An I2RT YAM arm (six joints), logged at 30 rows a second.
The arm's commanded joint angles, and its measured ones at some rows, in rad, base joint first. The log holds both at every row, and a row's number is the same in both.
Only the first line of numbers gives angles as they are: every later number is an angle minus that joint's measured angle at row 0.
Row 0, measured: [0.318, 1.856, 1.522, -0.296, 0.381, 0.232]
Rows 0 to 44, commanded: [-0.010, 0.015, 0.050, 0.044, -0.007, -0.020]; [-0.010, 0.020, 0.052, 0.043, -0.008, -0.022]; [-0.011, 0.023, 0.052, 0.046, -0.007, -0.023]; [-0.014, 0.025, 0.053, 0.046, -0.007, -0.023]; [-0.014, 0.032, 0.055, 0.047, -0.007, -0.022]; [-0.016, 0.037, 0.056, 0.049, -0.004, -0.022]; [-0.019, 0.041, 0.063, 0.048, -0.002, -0.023]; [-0.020, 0.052, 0.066, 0.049, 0.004, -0.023]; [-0.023, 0.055, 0.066, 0.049, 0.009, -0.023]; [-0.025, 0.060, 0.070, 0.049, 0.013, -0.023]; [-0.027, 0.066, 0.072, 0.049, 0.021, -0.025]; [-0.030, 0.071, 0.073, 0.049, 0.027, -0.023]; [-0.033, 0.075, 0.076, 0.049, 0.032, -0.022]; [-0.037, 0.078, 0.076, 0.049, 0.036, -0.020]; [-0.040, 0.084, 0.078, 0.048, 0.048, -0.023]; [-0.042, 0.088, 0.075, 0.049, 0.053, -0.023]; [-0.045, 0.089, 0.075, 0.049, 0.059, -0.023]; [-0.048, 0.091, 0.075, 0.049, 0.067, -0.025]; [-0.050, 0.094, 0.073, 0.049, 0.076, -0.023]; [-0.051, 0.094, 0.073, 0.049, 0.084, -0.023]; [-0.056, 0.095, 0.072, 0.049, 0.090, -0.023]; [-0.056, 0.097, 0.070, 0.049, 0.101, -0.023]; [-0.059, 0.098, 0.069, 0.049, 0.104, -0.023]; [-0.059, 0.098, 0.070, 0.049, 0.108, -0.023]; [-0.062, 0.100, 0.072, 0.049, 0.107, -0.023]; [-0.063, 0.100, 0.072, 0.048, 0.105, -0.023]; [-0.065, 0.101, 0.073, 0.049, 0.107, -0.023]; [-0.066, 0.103, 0.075, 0.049, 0.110, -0.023]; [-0.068, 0.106, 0.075, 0.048, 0.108, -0.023]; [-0.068, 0.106, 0.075, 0.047, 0.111, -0.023]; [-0.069, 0.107, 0.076, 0.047, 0.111, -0.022]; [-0.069, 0.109, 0.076, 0.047, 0.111, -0.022]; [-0.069, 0.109, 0.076, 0.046, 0.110, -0.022]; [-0.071, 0.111, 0.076, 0.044, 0.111, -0.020]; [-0.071, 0.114, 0.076, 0.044, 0.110, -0.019]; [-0.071, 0.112, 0.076, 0.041, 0.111, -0.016]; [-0.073, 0.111, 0.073, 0.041, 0.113, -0.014]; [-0.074, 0.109, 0.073, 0.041, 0.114, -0.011]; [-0.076, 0.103, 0.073, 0.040, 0.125, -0.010]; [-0.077, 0.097, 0.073, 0.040, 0.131, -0.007]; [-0.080, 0.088, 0.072, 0.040, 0.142, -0.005]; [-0.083, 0.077, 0.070, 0.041, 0.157, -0.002]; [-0.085, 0.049, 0.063, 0.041, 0.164, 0.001]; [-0.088, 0.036, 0.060, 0.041, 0.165, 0.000]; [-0.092, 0.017, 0.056, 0.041, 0.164, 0.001]
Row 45, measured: [-0.076, 0.112, 0.030, 0.012, 0.115, -0.009]
